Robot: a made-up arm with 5 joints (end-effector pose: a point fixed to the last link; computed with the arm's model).
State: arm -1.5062 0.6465 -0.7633 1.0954 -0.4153
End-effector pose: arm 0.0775 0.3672 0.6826 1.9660 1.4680 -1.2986
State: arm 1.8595 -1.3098 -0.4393 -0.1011 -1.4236
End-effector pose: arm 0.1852 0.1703 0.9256 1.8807 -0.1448 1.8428
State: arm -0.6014 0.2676 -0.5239 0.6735 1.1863
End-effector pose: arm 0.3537 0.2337 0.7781 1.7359 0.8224 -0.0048
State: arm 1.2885 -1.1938 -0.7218 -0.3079 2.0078
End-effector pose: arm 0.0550 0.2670 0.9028 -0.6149 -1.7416 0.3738
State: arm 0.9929 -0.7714 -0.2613 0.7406 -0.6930
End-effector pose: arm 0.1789 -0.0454 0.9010 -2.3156 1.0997 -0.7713
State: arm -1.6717 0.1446 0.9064 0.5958 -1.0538
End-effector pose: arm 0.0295 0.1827 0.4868 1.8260 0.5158 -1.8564
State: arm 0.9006 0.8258 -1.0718 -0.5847 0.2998
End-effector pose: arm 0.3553 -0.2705 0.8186 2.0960 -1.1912 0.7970
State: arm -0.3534 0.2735 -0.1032 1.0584 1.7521
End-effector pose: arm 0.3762 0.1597 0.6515 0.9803 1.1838 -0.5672
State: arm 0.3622 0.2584 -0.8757 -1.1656 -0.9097
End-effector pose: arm 0.3177 -0.0216 0.9606 -1.7762 -0.6755 -2.1230
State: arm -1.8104 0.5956 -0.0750 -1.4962 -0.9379
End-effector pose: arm -0.0406 0.3772 0.6851 -0.7494 -1.7579 0.1308
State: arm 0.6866 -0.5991 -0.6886 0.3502 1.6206
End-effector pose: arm 0.1342 0.0232 0.9906 1.0390 -1.1417 0.1677
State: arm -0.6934 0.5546 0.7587 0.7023 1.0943
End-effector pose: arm 0.1958 0.1424 0.4426 0.6733 1.3713 -1.4104
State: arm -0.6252 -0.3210 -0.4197 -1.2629 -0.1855
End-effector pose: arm 0.1625 0.1118 0.9795 -1.2878 -0.6333 -2.0724
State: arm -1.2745 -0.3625 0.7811 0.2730 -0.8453
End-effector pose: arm 0.1232 0.2688 0.6067 -2.2489 -1.1611 1.3920
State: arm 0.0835 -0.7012 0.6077 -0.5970 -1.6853
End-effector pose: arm 0.3262 0.0515 0.8017 -1.4214 -0.5055 -0.5682
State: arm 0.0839 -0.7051 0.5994 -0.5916 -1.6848
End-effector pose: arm 0.3248 0.0515 0.8044 -1.4211 -0.5107 -0.5736
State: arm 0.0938 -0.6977 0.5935 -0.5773 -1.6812
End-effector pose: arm 0.3266 0.0490 0.8034 -1.4299 -0.4901 -0.5713
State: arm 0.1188 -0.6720 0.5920 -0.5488 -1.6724
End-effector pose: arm 0.3332 0.0423 0.7964 -1.4522 -0.4273 -0.5559
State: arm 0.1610 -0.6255 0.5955 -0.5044 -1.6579
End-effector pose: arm 0.3442 0.0302 0.7818 -1.4850 -0.3161 -0.5246
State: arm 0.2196 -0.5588 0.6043 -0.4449 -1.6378
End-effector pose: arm 0.3571 0.0123 0.7593 -1.5196 -0.1576 -0.4754
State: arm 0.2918 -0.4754 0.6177 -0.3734 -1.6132
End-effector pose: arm 0.3682 -0.0109 0.7293 -1.5430 0.0392 -0.4084
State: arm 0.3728 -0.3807 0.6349 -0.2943 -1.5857
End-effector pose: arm 0.3737 -0.0371 0.6937 -1.5435 0.2587 -0.3252
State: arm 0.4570 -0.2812 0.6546 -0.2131 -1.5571
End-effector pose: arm 0.3717 -0.0630 0.6557 -1.5144 0.4811 -0.2300
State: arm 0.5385 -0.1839 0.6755 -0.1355 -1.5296
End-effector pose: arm 0.3626 -0.0851 0.6188 -1.4573 0.6865 -0.1298
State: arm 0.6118 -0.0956 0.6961 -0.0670 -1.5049
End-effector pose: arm 0.3490 -0.1015 0.5862 -1.3822 0.8595 -0.0337
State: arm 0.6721 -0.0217 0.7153 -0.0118 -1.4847
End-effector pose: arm 0.3344 -0.1117 0.5601 -1.3032 0.9921 0.0504
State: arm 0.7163 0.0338 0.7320 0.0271 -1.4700
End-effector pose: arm 0.3218 -0.1169 0.5412 -1.2351 1.0831 0.1155
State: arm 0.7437 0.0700 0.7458 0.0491 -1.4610
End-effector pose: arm 0.3129 -0.1187 0.5289 -1.1874 1.1375 0.1589
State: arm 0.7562 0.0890 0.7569 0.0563 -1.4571
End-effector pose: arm 0.3081 -0.1186 0.5221 -1.1619 1.1635 0.1823
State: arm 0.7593 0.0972 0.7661 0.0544 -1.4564
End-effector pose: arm 0.3059 -0.1176 0.5185 -1.1516 1.1729 0.1931
